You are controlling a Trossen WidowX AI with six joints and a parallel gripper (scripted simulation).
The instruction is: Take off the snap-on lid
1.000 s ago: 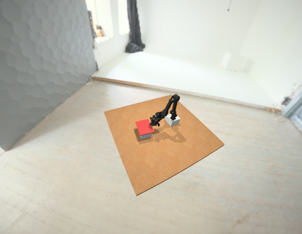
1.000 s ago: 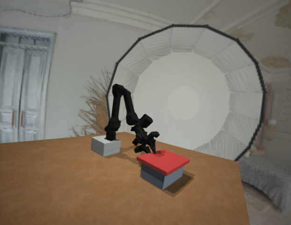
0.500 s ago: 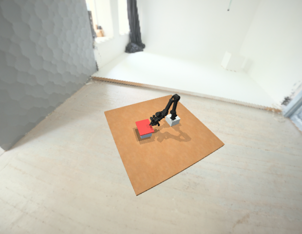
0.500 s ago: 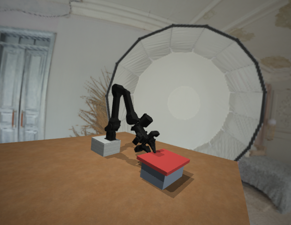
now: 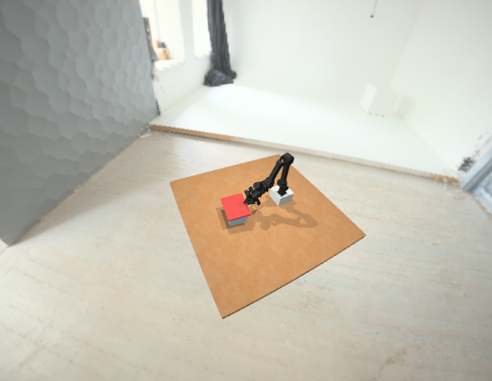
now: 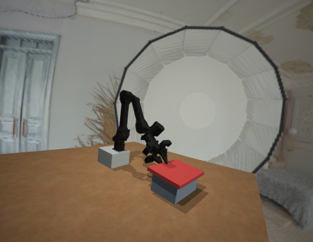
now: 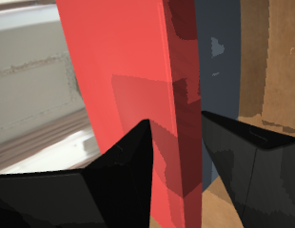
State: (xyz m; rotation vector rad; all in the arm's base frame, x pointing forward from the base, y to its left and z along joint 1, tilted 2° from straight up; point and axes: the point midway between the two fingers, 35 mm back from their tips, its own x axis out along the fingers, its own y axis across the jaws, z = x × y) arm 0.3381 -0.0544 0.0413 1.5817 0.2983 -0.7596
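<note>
Right now my gripper tip is 7 cm short of the red lid and 2 cm to the left of it. The rest, counted from my gripper tip: grey-blue storage box 7 cm ahead, 5 cm below, 2 cm to the right.
</note>
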